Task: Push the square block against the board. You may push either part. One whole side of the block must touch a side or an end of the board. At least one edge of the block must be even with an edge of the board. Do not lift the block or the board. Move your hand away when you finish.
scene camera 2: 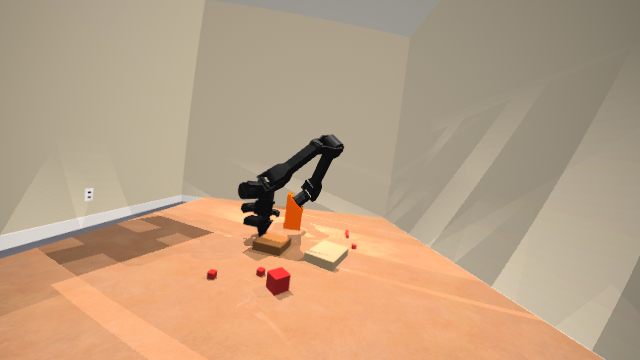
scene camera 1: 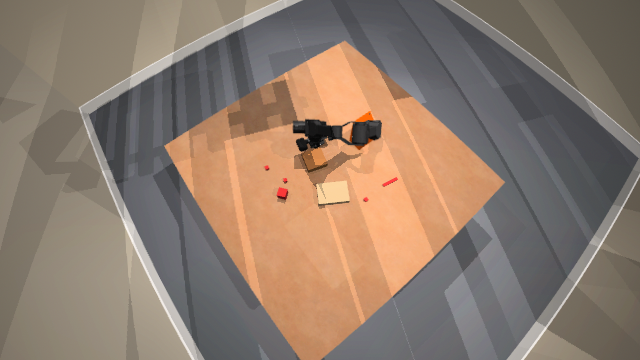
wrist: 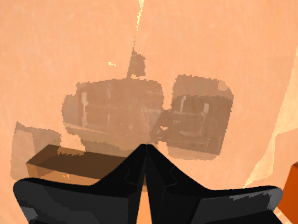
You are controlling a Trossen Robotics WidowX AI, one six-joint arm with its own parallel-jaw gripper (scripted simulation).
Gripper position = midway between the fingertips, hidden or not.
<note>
I see my gripper (scene camera 2: 260, 238) and a cream board (scene camera 2: 327, 255).
My gripper also shows in the wrist view (wrist: 145, 149). The wrist view misses the cream board: it is out of frame.
</note>
